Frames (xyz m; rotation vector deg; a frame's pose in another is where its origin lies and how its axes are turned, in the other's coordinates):
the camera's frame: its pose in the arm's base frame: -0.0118 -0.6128 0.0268 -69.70 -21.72 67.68
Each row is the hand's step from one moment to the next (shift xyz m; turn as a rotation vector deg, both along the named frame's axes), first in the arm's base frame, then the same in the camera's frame.
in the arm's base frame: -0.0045 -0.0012 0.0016 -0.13 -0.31 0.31
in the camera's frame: -0.0034 0.0010 0.0034 -0.42 -0.17 0.06
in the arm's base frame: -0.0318 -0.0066 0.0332 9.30 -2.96 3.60
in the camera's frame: -0.0298 -0.0123 0.0335 0.04 -7.36 -7.35
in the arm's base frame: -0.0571 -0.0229 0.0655 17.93 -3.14 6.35
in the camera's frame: -0.0648 -0.0259 0.0566 2.45 -13.96 -13.07
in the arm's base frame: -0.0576 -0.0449 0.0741 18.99 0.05 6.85
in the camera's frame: -0.0866 -0.0307 0.0488 5.42 -15.27 -12.04
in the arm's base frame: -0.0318 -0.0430 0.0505 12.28 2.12 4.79
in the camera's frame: -0.0665 -0.0232 0.0211 5.15 -10.42 -6.57
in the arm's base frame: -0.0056 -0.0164 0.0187 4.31 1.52 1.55
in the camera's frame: -0.0225 -0.0116 0.0028 2.51 -3.63 -1.95
